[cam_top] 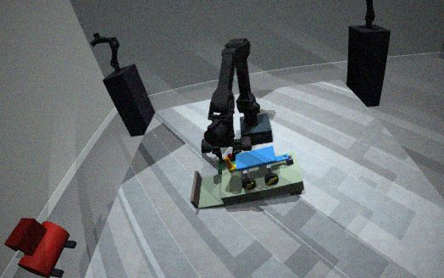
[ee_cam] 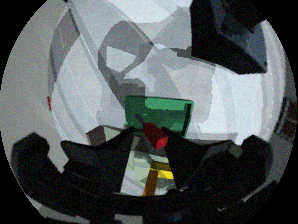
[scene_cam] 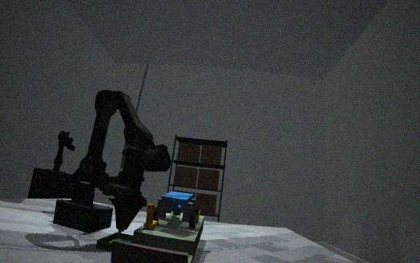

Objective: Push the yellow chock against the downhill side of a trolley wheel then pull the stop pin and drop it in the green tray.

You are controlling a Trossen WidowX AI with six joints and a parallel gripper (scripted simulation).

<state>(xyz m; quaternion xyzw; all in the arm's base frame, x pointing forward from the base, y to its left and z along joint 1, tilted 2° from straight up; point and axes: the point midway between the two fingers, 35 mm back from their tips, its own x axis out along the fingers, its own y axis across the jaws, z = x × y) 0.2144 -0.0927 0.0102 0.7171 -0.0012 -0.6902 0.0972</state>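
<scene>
The stop pin is right at my gripper tip. The rest, counted from my gripper tip: dark end wall (120 mm ahead, 110 mm to the right, 20 mm below); then chock (60 mm ahead, 40 mm to the left, 30 mm above); then green tray (10 mm behind, 10 mm to the left, 60 mm below).
</scene>
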